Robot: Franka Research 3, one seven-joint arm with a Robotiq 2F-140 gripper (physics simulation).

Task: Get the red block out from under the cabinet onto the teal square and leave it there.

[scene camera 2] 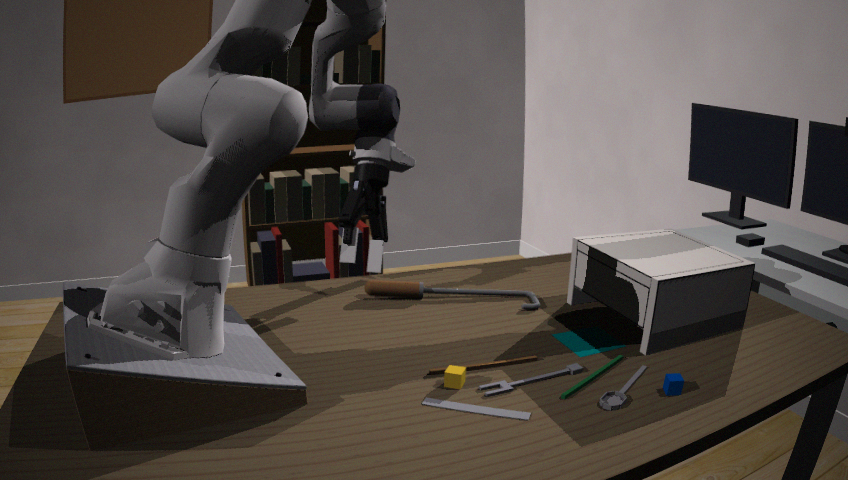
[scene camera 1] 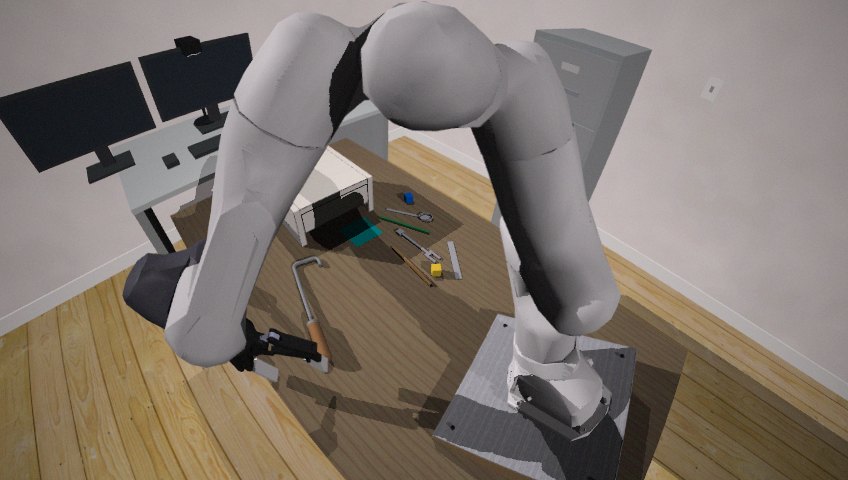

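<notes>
The white cabinet (scene camera 1: 364,185) (scene camera 2: 702,297) stands on the table, its underside in deep shadow. The red block does not show in either view. The teal square (scene camera 1: 361,231) (scene camera 2: 586,342) lies flat at the cabinet's open front, partly in shadow. A hooked tool with a wooden handle (scene camera 1: 317,334) (scene camera 2: 392,289) lies on the table, its metal hook end toward the cabinet. My gripper (scene camera 1: 296,369) (scene camera 2: 361,255) is open and empty, pointing down above the table near the handle end of the tool, apart from it.
A yellow block (scene camera 1: 436,270) (scene camera 2: 455,377), brown stick (scene camera 1: 411,266) (scene camera 2: 493,364), fork-like tool (scene camera 1: 418,243) (scene camera 2: 538,378), flat grey strip (scene camera 1: 454,259) (scene camera 2: 476,409), green stick (scene camera 1: 404,224) (scene camera 2: 592,377), ring-ended tool (scene camera 1: 424,217) (scene camera 2: 612,400) and blue block (scene camera 1: 408,198) (scene camera 2: 673,384) lie on the table.
</notes>
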